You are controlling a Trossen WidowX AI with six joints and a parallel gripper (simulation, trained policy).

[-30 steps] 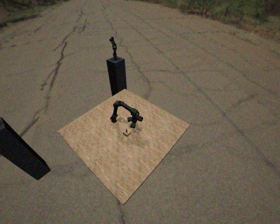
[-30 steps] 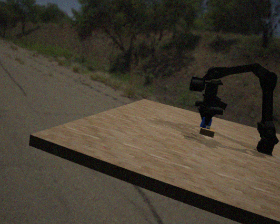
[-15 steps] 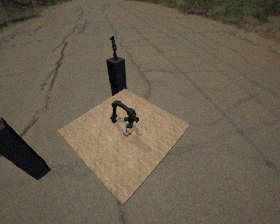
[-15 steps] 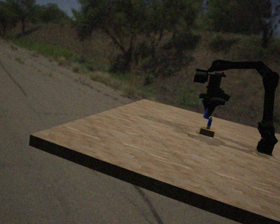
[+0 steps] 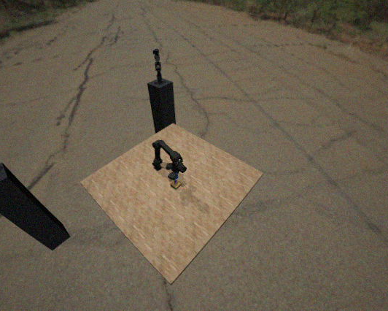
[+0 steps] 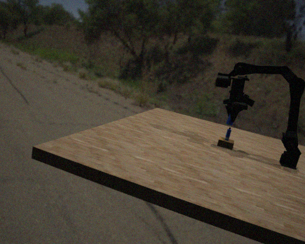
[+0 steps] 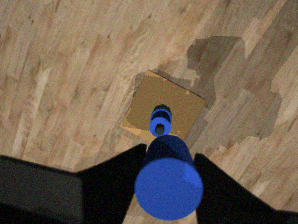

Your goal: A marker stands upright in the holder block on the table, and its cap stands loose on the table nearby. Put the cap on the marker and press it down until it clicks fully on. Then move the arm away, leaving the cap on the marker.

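My gripper tip is 10 mm to the left of the tan holder block and 110 mm above it. From my gripper tip the other things lie so: blue cap (10 mm ahead, 10 mm above).
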